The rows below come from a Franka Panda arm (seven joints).
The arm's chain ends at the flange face. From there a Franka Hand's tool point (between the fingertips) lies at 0.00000 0.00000 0.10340 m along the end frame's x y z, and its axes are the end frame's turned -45 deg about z.
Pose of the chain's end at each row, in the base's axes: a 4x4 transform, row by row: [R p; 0 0 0 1], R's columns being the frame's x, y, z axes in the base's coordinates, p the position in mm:
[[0.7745 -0.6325 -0.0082 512.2], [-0.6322 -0.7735 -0.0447 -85.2], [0.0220 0.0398 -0.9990 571.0], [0 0 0 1]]
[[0.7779 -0.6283 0.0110 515.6], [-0.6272 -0.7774 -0.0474 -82.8], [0.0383 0.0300 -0.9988 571.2], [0 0 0 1]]
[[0.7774 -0.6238 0.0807 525.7], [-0.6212 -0.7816 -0.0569 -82.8], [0.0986 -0.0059 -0.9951 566.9], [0 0 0 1]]
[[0.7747 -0.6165 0.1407 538.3], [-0.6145 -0.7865 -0.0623 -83.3], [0.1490 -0.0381 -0.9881 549.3], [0 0 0 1]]
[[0.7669 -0.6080 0.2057 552.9], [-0.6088 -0.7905 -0.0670 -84.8], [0.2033 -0.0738 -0.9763 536.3], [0 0 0 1]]
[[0.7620 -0.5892 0.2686 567.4], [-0.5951 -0.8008 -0.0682 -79.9], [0.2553 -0.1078 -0.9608 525.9], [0 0 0 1]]
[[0.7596 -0.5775 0.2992 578.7], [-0.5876 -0.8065 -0.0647 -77.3], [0.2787 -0.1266 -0.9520 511.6], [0 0 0 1]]
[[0.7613 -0.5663 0.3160 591.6], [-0.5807 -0.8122 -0.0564 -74.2], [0.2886 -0.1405 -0.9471 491.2], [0 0 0 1]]
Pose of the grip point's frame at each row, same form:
[[0.9949 0.1004 -0.0082 511.4], [0.0999 -0.9940 -0.0447 -89.8], [-0.0126 0.0437 -0.9990 467.7], [0 0 0 1]]
[[0.9943 0.1058 0.0110 516.7], [0.1062 -0.9932 -0.0474 -87.7], [0.0059 0.0483 -0.9988 467.9], [0 0 0 1]]
[[0.9908 0.1086 0.0807 534.0], [0.1134 -0.9919 -0.0569 -88.7], [0.0739 0.0655 -0.9951 464.0], [0 0 0 1]]
[[0.9837 0.1119 0.1407 552.8], [0.1216 -0.9907 -0.0623 -89.7], [0.1323 0.0784 -0.9881 447.1], [0 0 0 1]]
[[0.9722 0.1124 0.2057 574.2], [0.1285 -0.9895 -0.0670 -91.7], [0.1959 0.0916 -0.9763 435.4], [0 0 0 1]]
[[0.9554 0.1222 0.2686 595.2], [0.1455 -0.9871 -0.0682 -87.0], [0.2568 0.1043 -0.9608 426.6], [0 0 0 1]]
[[0.9455 0.1288 0.2992 609.6], [0.1548 -0.9858 -0.0647 -84.0], [0.2866 0.1076 -0.9520 413.2], [0 0 0 1]]
[[0.9388 0.1379 0.3160 624.3], [0.1637 -0.9849 -0.0564 -80.0], [0.3034 0.1047 -0.9471 393.3], [0 0 0 1]]

